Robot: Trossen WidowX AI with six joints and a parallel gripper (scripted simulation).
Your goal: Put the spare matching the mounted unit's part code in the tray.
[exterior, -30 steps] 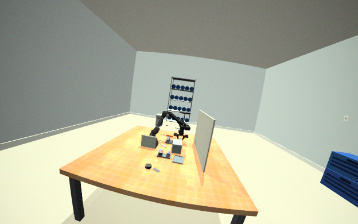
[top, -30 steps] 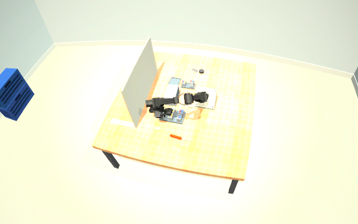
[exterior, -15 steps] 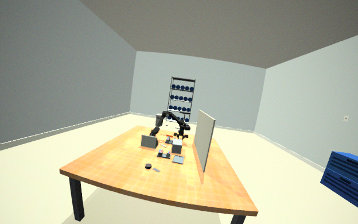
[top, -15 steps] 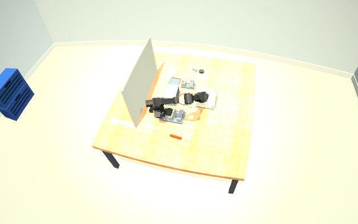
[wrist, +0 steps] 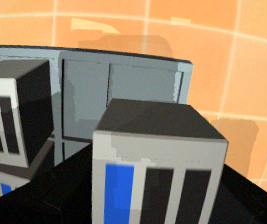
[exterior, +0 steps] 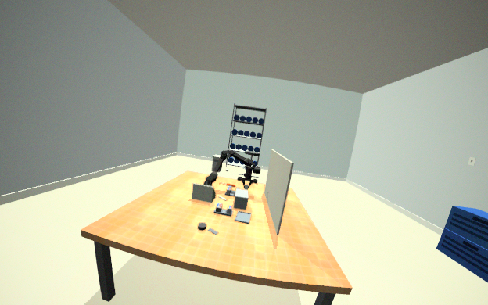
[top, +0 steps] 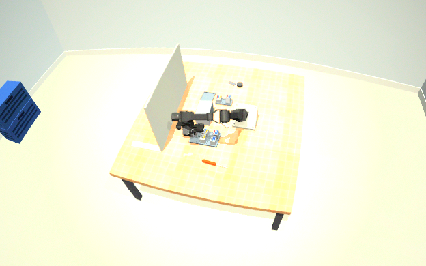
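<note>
The flat grey tray lies 41 cm to the right of my gripper tip, 8 cm ahead of it and 6 cm below it. The rest, counted from my gripper tip: mounted unit 21 cm to the right, 1 cm below, 1 cm ahead; tall grey panel 24 cm ahead, 17 cm to the right, 16 cm above.
</note>
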